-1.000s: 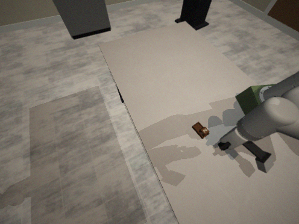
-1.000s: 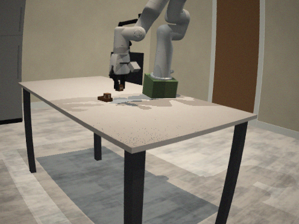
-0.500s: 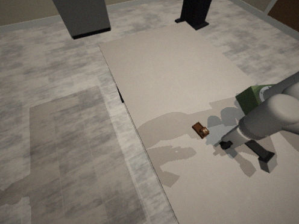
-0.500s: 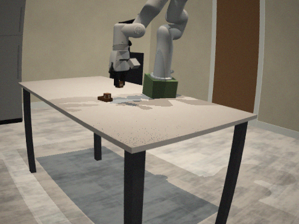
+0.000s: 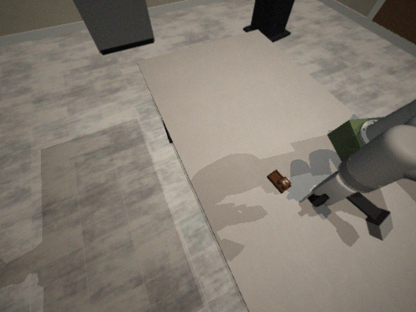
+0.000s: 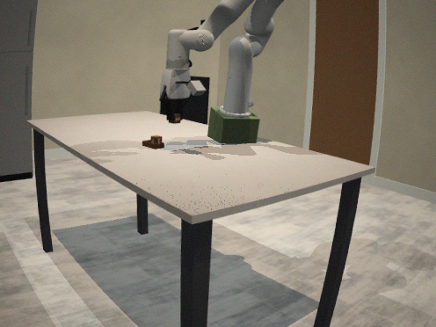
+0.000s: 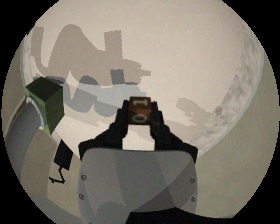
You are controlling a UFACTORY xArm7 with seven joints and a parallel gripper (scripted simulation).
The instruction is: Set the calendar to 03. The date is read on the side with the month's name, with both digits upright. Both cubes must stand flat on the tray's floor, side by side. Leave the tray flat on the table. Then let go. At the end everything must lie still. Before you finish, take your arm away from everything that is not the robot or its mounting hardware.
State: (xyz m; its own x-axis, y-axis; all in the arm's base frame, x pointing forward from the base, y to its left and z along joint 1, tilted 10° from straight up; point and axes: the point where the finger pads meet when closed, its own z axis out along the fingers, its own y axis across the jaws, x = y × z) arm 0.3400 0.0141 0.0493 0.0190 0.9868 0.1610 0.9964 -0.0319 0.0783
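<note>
Right now the brown calendar tray is 11 cm to the right of my hand and 12 cm below it.
</note>
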